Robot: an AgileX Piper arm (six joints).
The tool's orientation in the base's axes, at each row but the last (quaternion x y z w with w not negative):
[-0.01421 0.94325 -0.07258 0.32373]
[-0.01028 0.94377 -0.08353 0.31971]
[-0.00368 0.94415 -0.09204 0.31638]
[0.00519 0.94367 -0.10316 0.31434]
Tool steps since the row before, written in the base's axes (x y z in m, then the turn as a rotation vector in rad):
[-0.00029 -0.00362 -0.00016 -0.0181 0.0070 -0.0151]
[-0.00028 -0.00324 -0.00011 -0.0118 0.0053 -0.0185]
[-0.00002 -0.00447 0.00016 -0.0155 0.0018 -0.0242]
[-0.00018 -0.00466 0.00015 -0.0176 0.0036 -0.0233]
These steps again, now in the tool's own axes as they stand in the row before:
[0.00059 -0.00356 0.00041 0.0230 0.0088 -0.0002]
[0.00052 -0.00319 0.00041 0.0201 0.0079 0.0065]
[0.00021 -0.00442 0.00063 0.0267 0.0052 0.0094]
[0.00031 -0.00460 0.00070 0.0278 0.0067 0.0071]

